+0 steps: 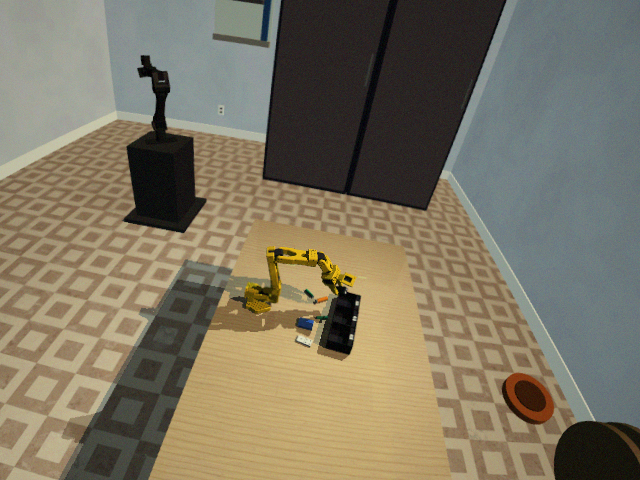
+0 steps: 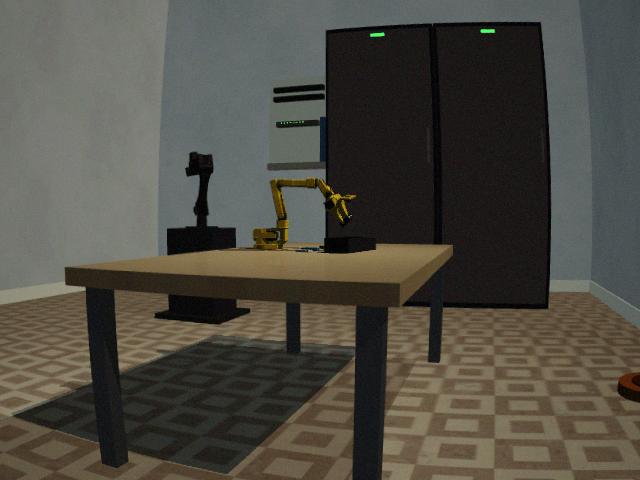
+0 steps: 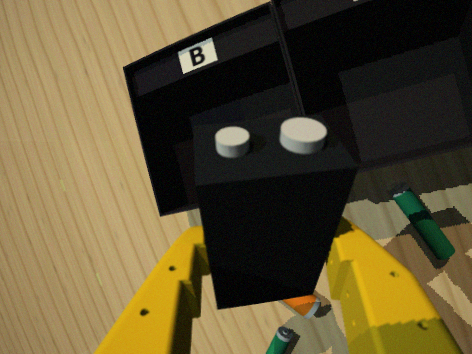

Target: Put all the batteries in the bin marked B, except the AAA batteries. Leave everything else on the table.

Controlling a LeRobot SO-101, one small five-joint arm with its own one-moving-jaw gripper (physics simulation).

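Places are measured from the arm's base along level axes (x ahead, y left, z up), in metres.
Where they show: hand, tool point: (image 1: pixel 340 287) (image 2: pixel 347 219) (image 3: pixel 208 243); arm's base, link origin: (image 1: pixel 264 303) (image 2: pixel 273 248).
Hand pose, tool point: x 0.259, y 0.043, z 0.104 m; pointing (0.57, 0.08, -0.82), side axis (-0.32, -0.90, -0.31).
Things, the pixels of their top centre, and the offset from my tool point. "pt": a spot on its surface instead.
- black 9V battery, top centre: (image 3: pixel 230 259) (image 1: pixel 342 285) dz +0.022, dx +0.000, dy -0.014 m
- bin marked B, surface spot: (image 3: pixel 142 120) pt dz -0.070, dx +0.063, dy +0.047 m
- orange battery, top centre: (image 3: pixel 279 289) (image 1: pixel 321 298) dz -0.090, dx -0.054, dy +0.019 m
- black bin row, surface spot: (image 2: pixel 338 245) (image 1: pixel 341 348) pt dz -0.081, dx +0.023, dy -0.200 m
- blue block, top centre: (image 1: pixel 306 322) dz -0.095, dx -0.101, dy -0.108 m
- white item, top centre: (image 1: pixel 304 340) dz -0.097, dx -0.098, dy -0.180 m
My gripper (image 3: pixel 267 250) (image 1: pixel 343 290) (image 2: pixel 345 221) is shut on a black 9V battery (image 3: pixel 270 225) with two pale round terminals, its jaws on the battery's two sides. It is held up above the near side of the black bin row, by the compartment marked B. The bin marked B (image 3: pixel 142 120) is the end compartment of the row; the held battery hides part of it. A green battery (image 3: pixel 425 225) (image 1: pixel 321 317) lies beside the row. An orange battery (image 3: pixel 304 304) (image 1: pixel 321 299) and another green battery (image 3: pixel 279 342) (image 1: pixel 308 292) lie on the table nearer the arm; the held battery partly hides the orange one.
The black bin row (image 1: pixel 337 347) (image 2: pixel 338 245) stands on the wooden table (image 1: pixel 310 413) (image 2: pixel 232 279). A blue block (image 1: pixel 305 323) and a white item (image 1: pixel 303 341) with small dark marks lie beside the row on the arm's side. A thin divider (image 3: pixel 287 55) separates bin B from the neighbouring compartment.
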